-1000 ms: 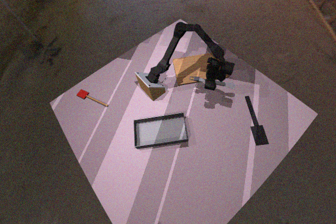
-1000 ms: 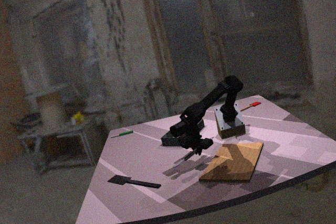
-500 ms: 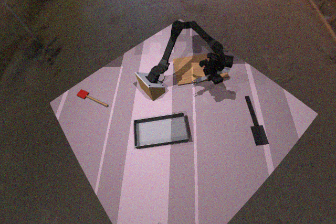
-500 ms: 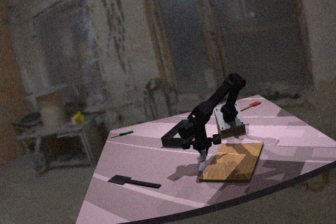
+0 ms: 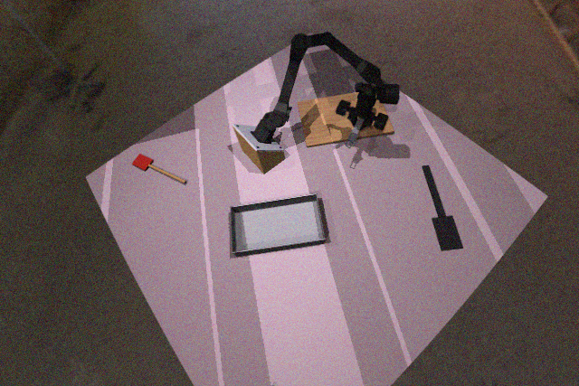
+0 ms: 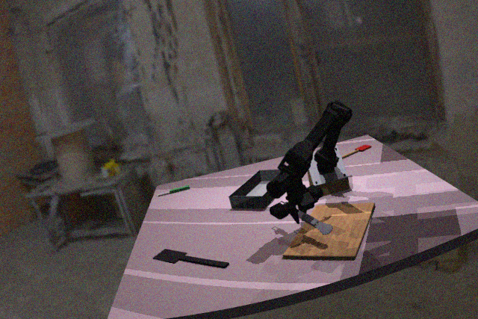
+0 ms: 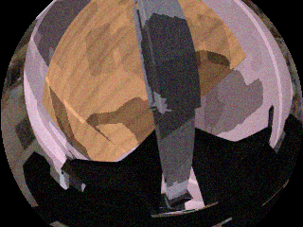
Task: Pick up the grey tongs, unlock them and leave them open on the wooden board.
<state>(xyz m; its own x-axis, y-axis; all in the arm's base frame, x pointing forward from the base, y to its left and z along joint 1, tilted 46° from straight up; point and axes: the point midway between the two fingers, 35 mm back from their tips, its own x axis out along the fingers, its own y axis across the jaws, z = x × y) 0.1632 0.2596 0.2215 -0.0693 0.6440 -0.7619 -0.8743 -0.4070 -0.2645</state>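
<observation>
My gripper tip is 11 cm past the wooden board, 3 cm to the right of it and 4 cm above it. Also, from my gripper tip: black spatula 42 cm ahead, 2 cm to the left, 5 cm below; then roasting tin 12 cm ahead, 47 cm to the right, 2 cm below; then red spatula 40 cm behind, 74 cm to the right, 5 cm below.
</observation>
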